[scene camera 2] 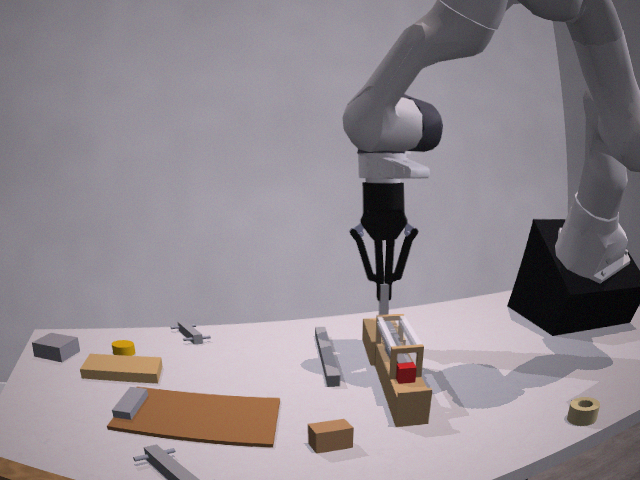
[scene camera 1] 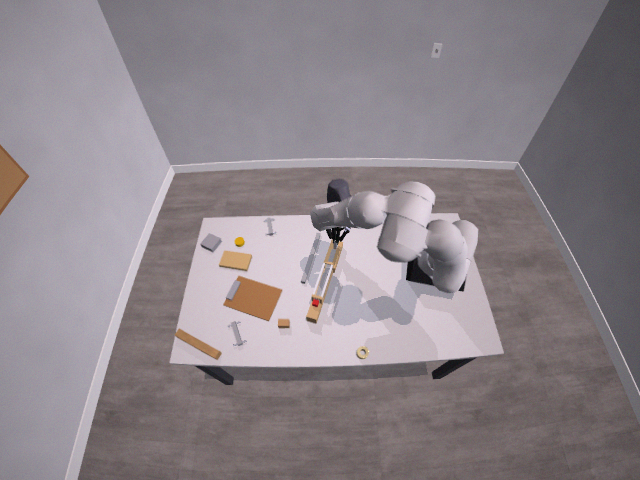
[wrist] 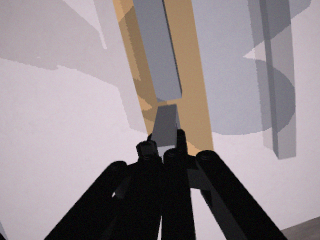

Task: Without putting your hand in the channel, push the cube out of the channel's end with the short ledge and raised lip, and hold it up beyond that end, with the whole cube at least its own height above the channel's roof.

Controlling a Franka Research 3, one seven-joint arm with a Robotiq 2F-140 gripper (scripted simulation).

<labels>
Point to a tan ledge block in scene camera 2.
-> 411,406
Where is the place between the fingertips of the gripper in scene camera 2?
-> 383,317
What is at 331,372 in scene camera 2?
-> A grey bar.
</labels>
